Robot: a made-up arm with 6 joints.
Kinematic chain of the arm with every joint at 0, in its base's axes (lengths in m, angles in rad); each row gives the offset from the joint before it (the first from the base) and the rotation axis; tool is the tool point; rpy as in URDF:
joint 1: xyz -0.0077 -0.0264 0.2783 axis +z
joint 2: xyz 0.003 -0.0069 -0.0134 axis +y
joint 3: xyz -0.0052 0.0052 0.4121 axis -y
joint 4: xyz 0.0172 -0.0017 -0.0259 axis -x
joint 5: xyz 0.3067 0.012 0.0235 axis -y
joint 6: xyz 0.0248 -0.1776 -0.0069 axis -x
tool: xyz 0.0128 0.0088 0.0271 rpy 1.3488 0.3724 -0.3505
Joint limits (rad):
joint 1: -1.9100..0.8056
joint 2: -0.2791..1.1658
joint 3: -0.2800..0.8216
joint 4: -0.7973..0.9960
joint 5: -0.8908..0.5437
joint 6: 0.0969..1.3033
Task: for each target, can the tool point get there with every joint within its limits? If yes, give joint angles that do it. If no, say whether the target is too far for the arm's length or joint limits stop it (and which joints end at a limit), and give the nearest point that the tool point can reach.
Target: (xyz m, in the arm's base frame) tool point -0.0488 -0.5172 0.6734
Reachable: yes | joints -1.3574 0.2656 0.4235 -0.2742 -0.3909 0.6967
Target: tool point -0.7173 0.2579 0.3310
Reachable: no: joint limits stop it (at a limit: joint 1, joint 2, joint 3, joint 5, joint 6) | nearest point -0.2324 -0.1916 0.5723 | short by 0.704 m
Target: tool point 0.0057 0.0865 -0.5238
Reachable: no: joint limits stop it (at a limit: joint 1, joint 2, joint 3, joint 4, joint 5, joint 6) | nearest point 0.2795 0.1056 0.0560 | short by 0.641 m
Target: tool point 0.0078 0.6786 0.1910
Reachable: no: joint limits stop it (at a limit: joint 1, joint 3, joint 4, joint 5) | nearest point 0.4119 0.3575 0.1841 | short by 0.516 m
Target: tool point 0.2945 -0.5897 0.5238
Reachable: yes | joints -0.9084 0.7071 0.3634 0.5555 -0.0245 0.9398
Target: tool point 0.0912 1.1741 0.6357
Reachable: no: too far | nearest point 0.5152 0.4649 0.5490 | short by 0.831 m
